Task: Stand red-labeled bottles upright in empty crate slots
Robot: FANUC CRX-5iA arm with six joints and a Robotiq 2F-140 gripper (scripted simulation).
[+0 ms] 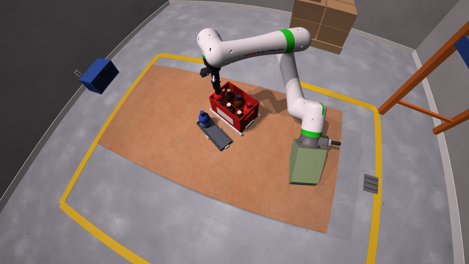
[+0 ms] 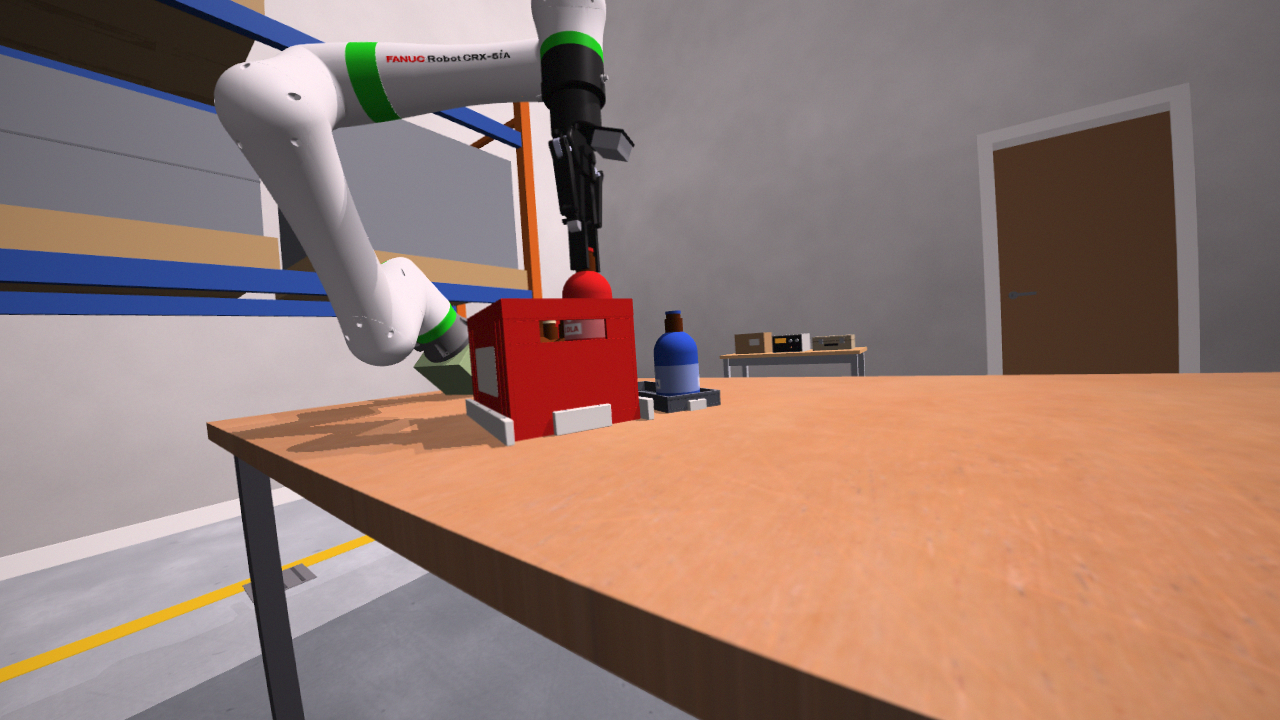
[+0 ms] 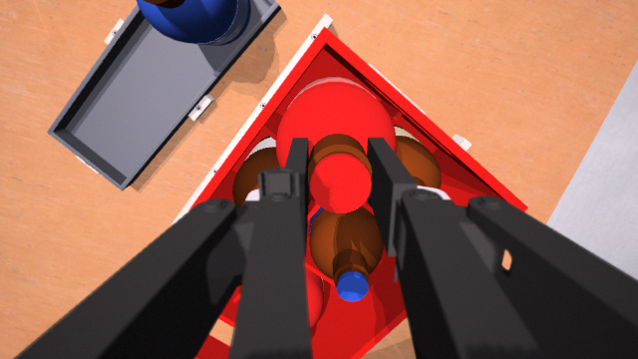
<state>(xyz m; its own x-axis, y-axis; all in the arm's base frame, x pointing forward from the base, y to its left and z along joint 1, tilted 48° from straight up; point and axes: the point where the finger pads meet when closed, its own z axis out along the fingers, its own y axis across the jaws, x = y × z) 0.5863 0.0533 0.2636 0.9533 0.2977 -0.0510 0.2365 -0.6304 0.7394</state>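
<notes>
My gripper is now 100 mm past the red crate and 170 mm above it. The rest, counted from my hand: grey tray 10 mm behind, 180 mm to the left, 240 mm below; blue-labeled bottle 70 mm ahead, 130 mm to the left, 170 mm below.
</notes>
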